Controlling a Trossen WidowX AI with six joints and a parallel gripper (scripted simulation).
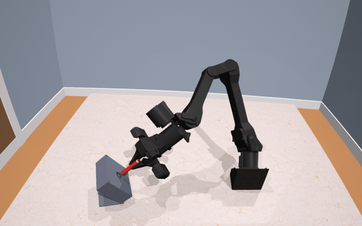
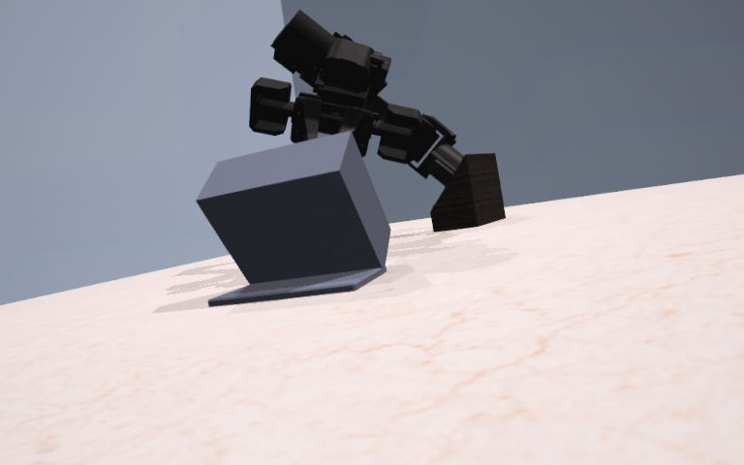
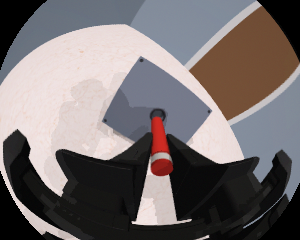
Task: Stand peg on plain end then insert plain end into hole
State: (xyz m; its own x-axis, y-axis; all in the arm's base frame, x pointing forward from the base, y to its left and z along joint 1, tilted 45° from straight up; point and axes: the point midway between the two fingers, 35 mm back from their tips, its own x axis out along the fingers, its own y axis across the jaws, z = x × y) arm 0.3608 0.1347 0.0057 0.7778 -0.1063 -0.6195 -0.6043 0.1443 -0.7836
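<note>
Now: the grey sloped panel 6 cm ahead of my gripper tip, 3 cm to the left of it and 5 cm below it. The rest, counted from my gripper tip: red peg 1 cm behind, 1 cm to the right, 1 cm above; grey foot plate 8 cm ahead, 4 cm to the left, 11 cm below.
</note>
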